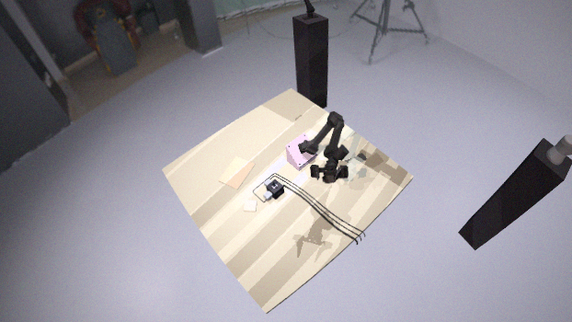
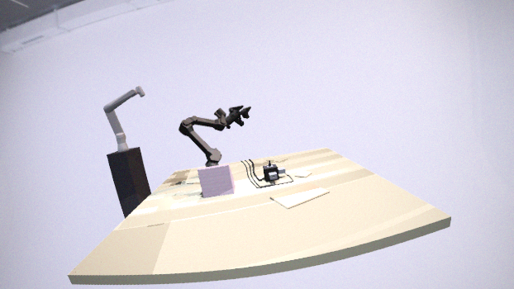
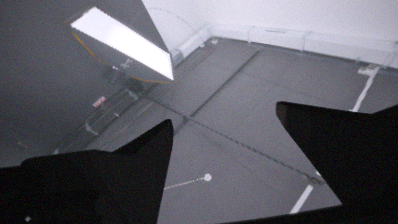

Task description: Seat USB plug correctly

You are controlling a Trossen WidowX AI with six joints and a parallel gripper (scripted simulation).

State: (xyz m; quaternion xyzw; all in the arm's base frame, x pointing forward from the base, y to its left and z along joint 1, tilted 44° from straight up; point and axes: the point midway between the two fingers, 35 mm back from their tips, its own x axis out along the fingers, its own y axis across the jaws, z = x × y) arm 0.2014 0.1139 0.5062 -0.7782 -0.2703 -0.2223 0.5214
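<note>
Now: the silver USB plug 120 mm ahead of my gripper tip, 330 mm to the right of it and 340 mm below it.
</note>
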